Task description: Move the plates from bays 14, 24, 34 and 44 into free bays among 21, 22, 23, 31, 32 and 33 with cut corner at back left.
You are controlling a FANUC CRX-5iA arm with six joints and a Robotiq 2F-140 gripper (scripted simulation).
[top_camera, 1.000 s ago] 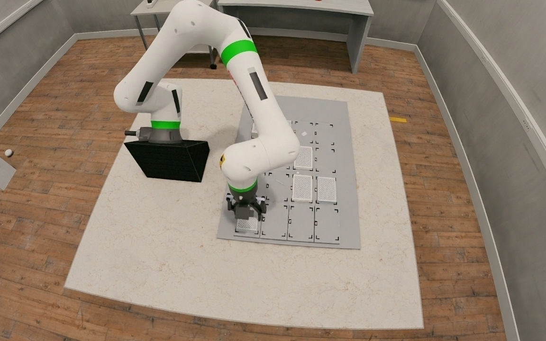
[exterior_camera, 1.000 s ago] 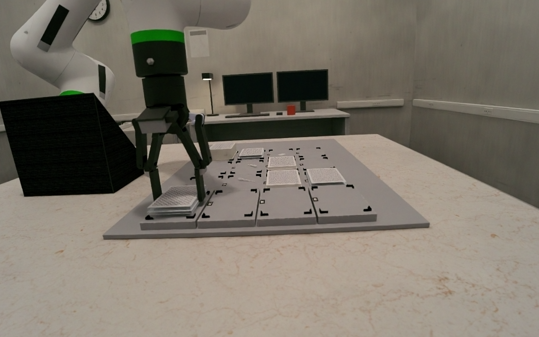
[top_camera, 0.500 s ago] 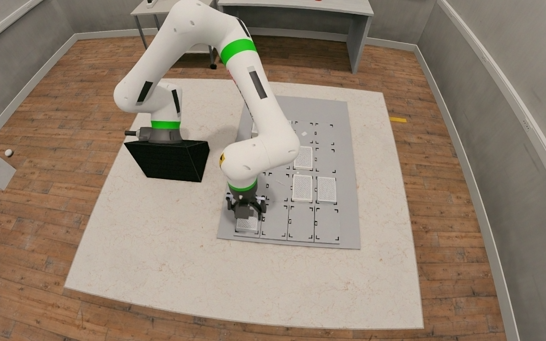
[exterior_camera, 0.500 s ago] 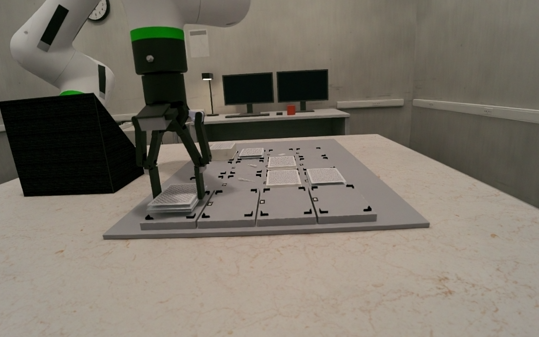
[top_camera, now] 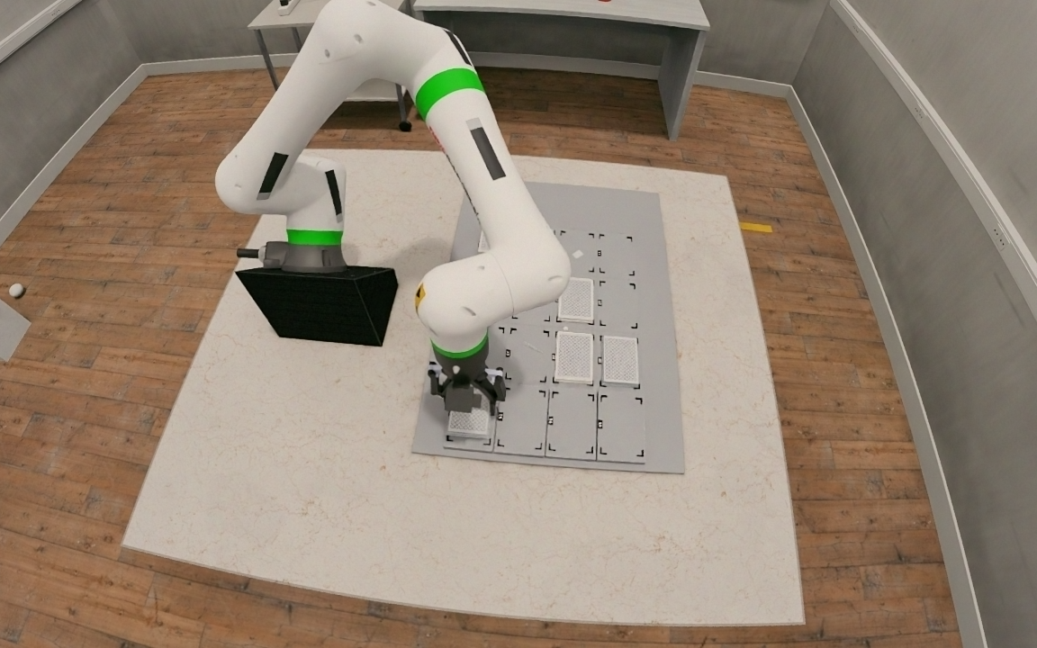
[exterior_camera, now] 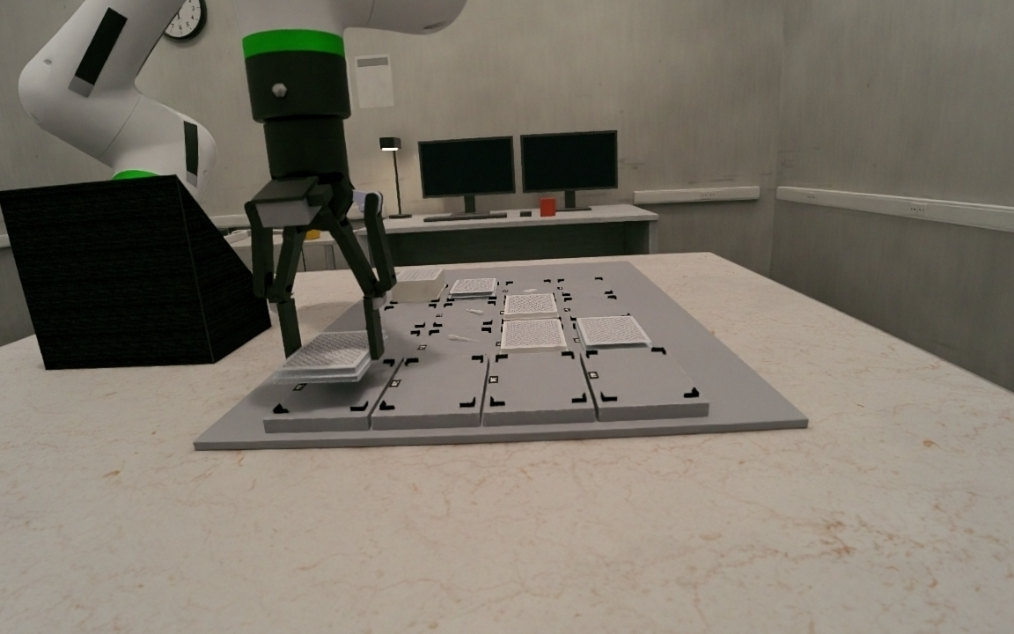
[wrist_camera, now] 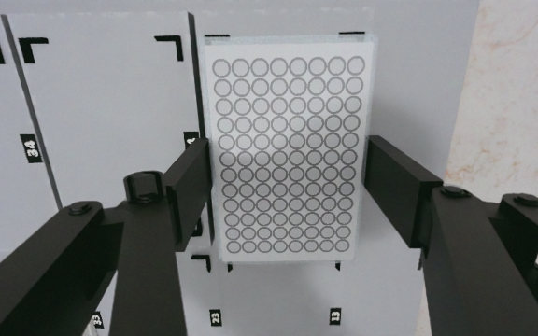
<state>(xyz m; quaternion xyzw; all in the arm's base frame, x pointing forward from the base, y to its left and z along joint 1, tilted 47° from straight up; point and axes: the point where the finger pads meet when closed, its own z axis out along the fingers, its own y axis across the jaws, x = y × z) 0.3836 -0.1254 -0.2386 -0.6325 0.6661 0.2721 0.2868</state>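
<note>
The white square is 47 cm to the left of my hand, 23 cm ahead of it and 7 cm below it. Also, from my hand: white peg 24 cm to the left, 20 cm ahead, 7 cm below; white deep-well block 49 cm to the left, 5 cm below, 2 cm ahead; white stray piece 33 cm to the left, 13 cm ahead, 7 cm below.
</note>
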